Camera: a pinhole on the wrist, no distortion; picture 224 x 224 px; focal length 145.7 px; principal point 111.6 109.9 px. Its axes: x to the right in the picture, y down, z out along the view. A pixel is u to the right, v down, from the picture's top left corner.
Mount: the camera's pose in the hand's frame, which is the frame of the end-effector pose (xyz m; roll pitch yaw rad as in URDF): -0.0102 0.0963 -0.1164 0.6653 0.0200 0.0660
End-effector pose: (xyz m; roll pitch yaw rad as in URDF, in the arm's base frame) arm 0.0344 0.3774 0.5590 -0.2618 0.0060 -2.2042
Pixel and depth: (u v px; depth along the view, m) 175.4 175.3 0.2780
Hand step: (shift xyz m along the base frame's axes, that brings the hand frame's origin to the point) -0.0114 -0.1442 0.1619
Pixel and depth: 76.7 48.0 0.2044
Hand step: -0.0542 0.0944 0.0184
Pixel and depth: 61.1 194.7 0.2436
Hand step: 0.1256 0.0137 0.1458
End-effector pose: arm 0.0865 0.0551 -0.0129 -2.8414 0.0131 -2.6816
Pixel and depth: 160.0 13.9 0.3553
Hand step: 0.0052 -0.3209 0.0709
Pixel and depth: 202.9 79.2 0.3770
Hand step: -0.1292 -0.3001 -0.0701
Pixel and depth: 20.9 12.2 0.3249
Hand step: 0.2882 -0.1672 0.0792
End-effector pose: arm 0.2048 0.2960 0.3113 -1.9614 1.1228 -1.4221
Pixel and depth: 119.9 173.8 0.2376
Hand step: 0.1005 0.0840 -0.0467
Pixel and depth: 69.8 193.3 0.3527
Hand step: 0.2264 0.2036 0.0294
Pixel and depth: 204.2 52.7 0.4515
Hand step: 0.2774 -0.3050 -0.1776
